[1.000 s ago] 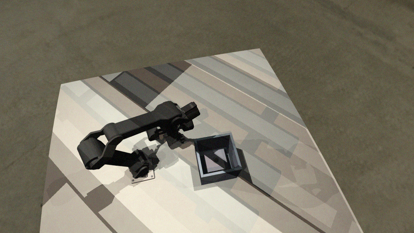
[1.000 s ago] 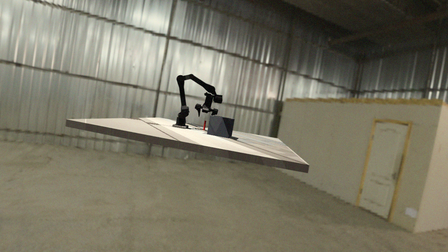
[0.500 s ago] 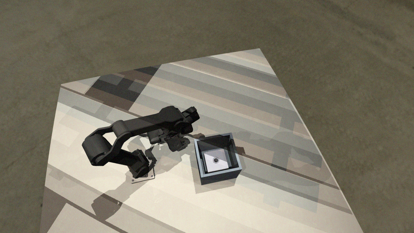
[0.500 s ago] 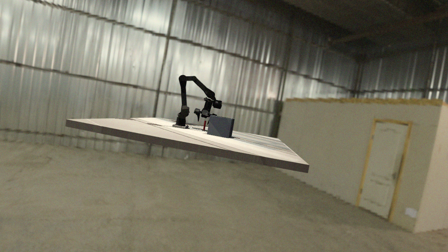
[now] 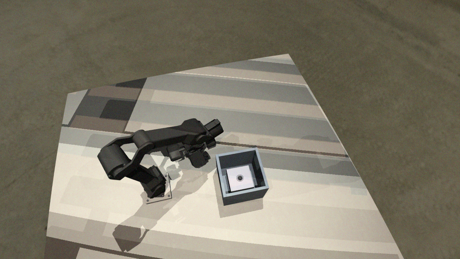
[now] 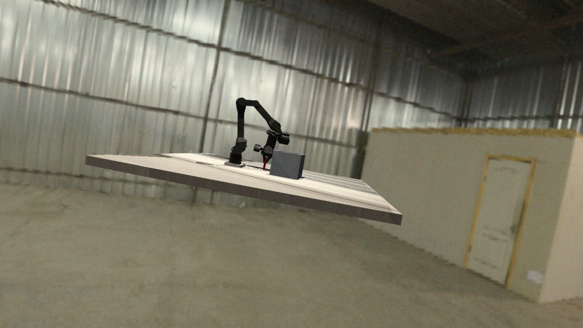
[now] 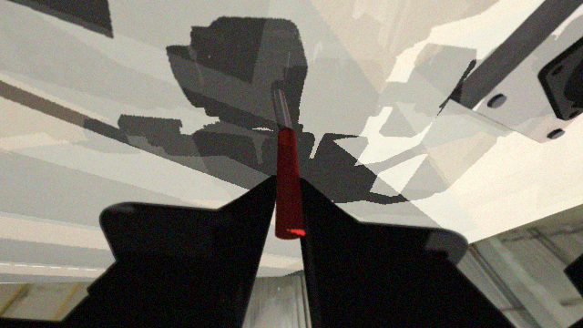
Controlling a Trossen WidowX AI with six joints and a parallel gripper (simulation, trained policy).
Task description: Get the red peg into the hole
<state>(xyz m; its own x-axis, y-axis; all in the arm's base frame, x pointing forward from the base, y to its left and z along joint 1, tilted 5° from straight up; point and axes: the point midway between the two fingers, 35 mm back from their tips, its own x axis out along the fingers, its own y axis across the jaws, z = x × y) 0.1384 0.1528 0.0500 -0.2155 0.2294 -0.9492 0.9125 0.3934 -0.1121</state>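
Now: gripper tip 200 mm short of the pale plate and 150 mm to the left of it. Round my gripper tip: red peg 10 mm ahead, 10 mm to the right.
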